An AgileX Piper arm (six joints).
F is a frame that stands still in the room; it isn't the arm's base.
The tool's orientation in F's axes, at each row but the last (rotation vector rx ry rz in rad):
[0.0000 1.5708 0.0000]
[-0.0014 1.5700 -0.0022]
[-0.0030 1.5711 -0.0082]
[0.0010 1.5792 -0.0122]
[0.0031 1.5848 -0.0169]
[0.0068 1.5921 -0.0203]
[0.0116 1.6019 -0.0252]
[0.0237 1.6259 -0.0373]
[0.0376 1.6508 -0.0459]
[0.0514 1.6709 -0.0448]
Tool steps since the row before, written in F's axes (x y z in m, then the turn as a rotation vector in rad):
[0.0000 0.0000 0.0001 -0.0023 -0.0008 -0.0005]
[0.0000 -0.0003 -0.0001 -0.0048 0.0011 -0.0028]
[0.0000 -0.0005 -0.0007 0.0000 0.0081 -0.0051]
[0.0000 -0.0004 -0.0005 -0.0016 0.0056 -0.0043]
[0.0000 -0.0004 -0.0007 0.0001 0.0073 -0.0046]
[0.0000 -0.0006 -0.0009 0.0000 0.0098 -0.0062]
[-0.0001 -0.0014 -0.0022 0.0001 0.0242 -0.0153]
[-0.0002 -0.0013 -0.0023 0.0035 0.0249 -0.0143]
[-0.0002 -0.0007 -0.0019 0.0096 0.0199 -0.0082]
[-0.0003 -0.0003 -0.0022 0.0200 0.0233 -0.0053]
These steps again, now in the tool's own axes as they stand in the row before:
[-0.0001 0.0000 0.0000 0.0005 -0.0008 -0.0023]
[0.0001 -0.0003 0.0000 0.0028 0.0011 -0.0048]
[0.0007 -0.0005 0.0000 0.0050 0.0081 0.0000]
[0.0005 -0.0004 0.0000 0.0043 0.0056 -0.0016]
[0.0007 -0.0004 0.0000 0.0045 0.0073 0.0001]
[0.0009 -0.0006 0.0000 0.0061 0.0099 0.0000]
[0.0022 -0.0014 0.0000 0.0151 0.0243 0.0000]
[0.0023 -0.0013 0.0000 0.0139 0.0252 0.0033]
[0.0019 -0.0007 0.0000 0.0073 0.0204 0.0092]
[0.0022 -0.0003 -0.0001 0.0034 0.0245 0.0190]

